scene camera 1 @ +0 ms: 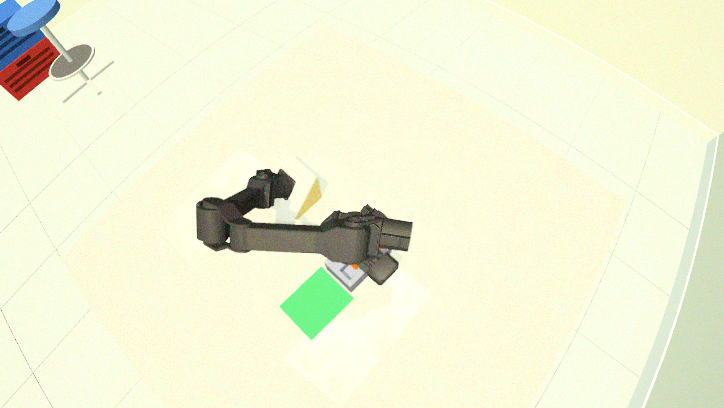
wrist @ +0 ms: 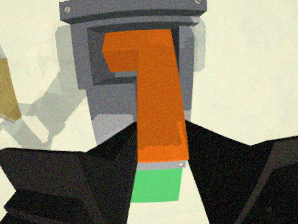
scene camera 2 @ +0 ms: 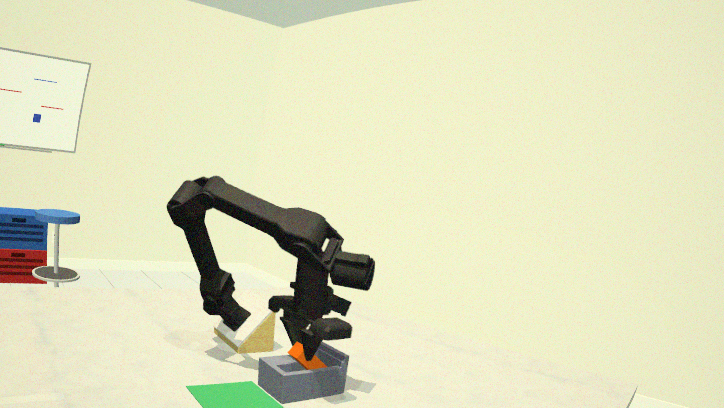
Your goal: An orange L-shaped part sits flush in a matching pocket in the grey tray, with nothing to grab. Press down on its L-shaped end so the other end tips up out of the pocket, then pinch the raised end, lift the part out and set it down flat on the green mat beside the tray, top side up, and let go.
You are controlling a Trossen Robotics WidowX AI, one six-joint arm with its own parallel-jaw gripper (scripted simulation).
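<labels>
In my gripper I hold an orange L-shaped part.
</labels>
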